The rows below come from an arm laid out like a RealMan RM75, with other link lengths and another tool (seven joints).
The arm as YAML. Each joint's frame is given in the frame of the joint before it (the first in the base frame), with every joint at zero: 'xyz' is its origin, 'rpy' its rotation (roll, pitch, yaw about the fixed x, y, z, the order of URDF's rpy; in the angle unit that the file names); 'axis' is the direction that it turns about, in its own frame. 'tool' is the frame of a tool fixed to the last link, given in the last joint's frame.
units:
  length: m
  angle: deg
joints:
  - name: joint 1
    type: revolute
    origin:
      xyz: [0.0, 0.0, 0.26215]
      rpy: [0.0, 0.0, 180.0]
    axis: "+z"
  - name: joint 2
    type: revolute
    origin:
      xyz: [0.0, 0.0, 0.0]
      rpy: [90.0, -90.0, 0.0]
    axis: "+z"
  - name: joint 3
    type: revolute
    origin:
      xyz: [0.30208, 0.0, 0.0]
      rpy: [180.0, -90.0, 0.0]
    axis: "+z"
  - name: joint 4
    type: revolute
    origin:
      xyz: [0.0, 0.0, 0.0]
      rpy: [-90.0, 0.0, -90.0]
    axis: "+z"
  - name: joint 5
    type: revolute
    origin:
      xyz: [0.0, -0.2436, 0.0]
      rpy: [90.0, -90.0, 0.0]
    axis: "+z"
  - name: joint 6
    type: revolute
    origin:
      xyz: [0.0, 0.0, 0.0]
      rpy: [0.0, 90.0, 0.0]
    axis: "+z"
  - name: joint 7
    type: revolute
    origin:
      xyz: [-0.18, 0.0, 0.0]
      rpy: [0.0, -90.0, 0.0]
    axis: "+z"
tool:
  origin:
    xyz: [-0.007, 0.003, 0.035]
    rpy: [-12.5, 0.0, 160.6]
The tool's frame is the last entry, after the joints.
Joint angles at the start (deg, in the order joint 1, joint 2, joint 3, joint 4, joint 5, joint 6, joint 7):
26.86, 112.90, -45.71, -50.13, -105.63, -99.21, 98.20
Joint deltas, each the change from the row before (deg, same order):
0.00, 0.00, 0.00, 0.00, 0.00, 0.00, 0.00
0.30, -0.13, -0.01, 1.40, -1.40, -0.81, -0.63
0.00, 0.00, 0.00, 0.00, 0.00, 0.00, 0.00
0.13, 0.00, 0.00, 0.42, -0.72, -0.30, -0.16
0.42, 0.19, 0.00, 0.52, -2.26, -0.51, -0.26
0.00, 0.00, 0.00, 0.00, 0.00, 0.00, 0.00
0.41, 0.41, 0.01, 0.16, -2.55, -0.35, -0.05
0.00, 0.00, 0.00, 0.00, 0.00, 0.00, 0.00
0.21, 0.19, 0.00, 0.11, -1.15, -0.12, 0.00
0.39, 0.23, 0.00, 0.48, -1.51, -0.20, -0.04
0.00, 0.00, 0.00, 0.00, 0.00, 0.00, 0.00
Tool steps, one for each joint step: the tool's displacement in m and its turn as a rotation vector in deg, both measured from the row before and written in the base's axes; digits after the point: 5 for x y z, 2 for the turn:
0.00000, 0.00000, 0.00000, 0.00, 0.00, 0.00
0.00413, -0.00479, -0.00613, -1.79, -0.54, 0.00
0.00000, 0.00000, 0.00000, 0.00, 0.00, 0.00
0.00159, -0.00193, -0.00265, -0.76, -0.35, -0.02
0.00333, -0.00378, -0.00707, -1.78, -1.39, 0.05
0.00000, 0.00000, 0.00000, 0.00, 0.00, 0.00
0.00308, -0.00365, -0.00780, -1.77, -1.62, -0.04
0.00000, 0.00000, 0.00000, 0.00, 0.00, 0.00
0.00135, -0.00155, -0.00357, -0.80, -0.72, -0.05
0.00158, -0.00230, -0.00543, -1.26, -0.80, -0.11
0.00000, 0.00000, 0.00000, 0.00, 0.00, 0.00

